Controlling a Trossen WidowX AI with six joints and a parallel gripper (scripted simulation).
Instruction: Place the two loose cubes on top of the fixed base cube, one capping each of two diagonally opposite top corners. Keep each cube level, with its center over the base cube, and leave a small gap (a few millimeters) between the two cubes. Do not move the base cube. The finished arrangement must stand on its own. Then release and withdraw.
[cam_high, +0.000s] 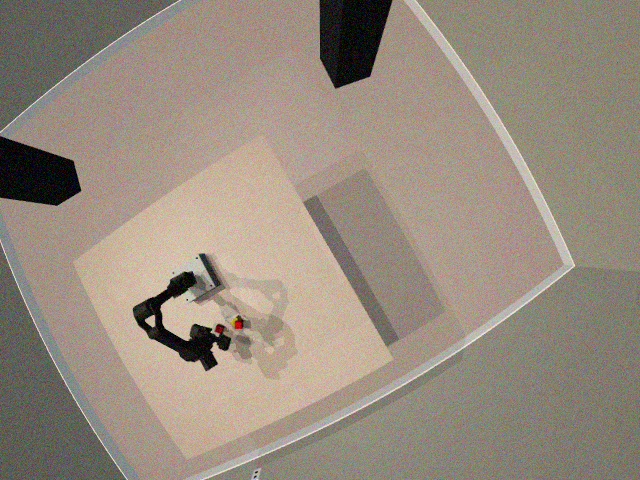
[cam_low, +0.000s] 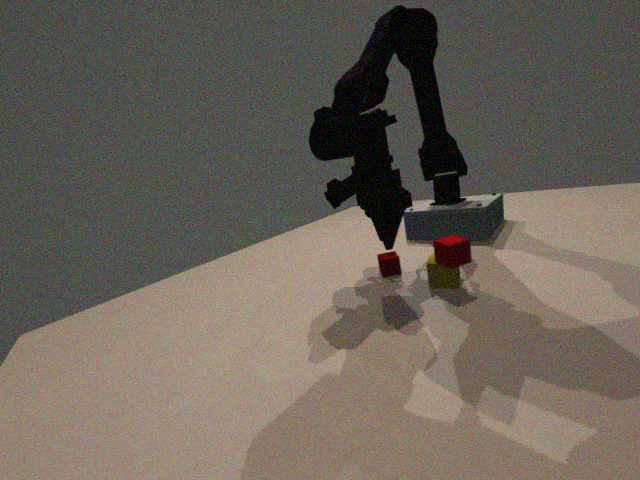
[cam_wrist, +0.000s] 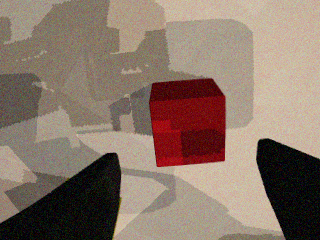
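My gripper tip is 40 mm above the red cube. The rest, counted from my gripper tip: yellow base cube 100 mm to the left, 30 mm below.
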